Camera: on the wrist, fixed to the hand. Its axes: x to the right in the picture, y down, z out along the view.
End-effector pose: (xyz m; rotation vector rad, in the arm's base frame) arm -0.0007 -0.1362 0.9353 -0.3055 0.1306 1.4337
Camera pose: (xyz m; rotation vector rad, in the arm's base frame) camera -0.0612 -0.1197 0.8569 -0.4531 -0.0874 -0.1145
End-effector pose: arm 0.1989 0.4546 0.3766 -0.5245 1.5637 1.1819
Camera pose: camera 0.1006 0.4343 0.3773 -1.5213 0.7212 0.0149
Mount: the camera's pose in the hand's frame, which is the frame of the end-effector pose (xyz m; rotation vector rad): 0.0286 0.0715 -0.0644 -0.1239 0.1434 -1.5453
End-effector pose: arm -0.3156 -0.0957 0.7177 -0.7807 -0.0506 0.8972
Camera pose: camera -0.3235 -0.0865 0.6180 -0.6679 -0.5097 -0.6313
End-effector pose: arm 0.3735 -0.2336 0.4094 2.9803 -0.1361 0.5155
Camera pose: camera 0.3715 -0.2981 0.4863 1.9859 1.7929 0.3945
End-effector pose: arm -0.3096 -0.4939 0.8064 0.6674 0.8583 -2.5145
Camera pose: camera -0.2767 -0.5106 0.7130 -0.0073 -1.0880 1.8134
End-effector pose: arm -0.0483 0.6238 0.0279 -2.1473 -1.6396 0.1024
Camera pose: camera 0.0449 0.6170 0.0645 -0.4361 -2.6907 -0.5901
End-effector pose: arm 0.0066 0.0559 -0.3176 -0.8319 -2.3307 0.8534
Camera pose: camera 0.0544 0.1442 -0.3175 0.8584 -2.0522 -0.0600
